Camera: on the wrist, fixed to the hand. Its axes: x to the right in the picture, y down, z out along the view.
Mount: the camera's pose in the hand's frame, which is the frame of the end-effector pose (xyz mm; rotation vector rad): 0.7 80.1 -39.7 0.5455 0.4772 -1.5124
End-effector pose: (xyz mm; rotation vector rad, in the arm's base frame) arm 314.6 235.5 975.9 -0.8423 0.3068 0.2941
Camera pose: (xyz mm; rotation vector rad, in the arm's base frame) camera 279.5 255.8 896.2 -0.4028 0.1078 -1.3605
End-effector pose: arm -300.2 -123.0 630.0 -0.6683 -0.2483 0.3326
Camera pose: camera -304.2 -86.1 548.6 0.1115 -0.1370 -1.1682
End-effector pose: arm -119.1 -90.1 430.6 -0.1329 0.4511 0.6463
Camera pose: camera -181.8 -36.4 396.3 -0.0736 0.8044 -1.0188
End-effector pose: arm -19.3 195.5 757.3 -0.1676 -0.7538 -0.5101
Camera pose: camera 45.4 251.7 731.8 1.0942 -0.3998 -1.6564
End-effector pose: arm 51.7 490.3 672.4 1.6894 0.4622 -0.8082
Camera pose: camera 117.1 506.3 731.2 -1.6887 -1.9656 1.5315
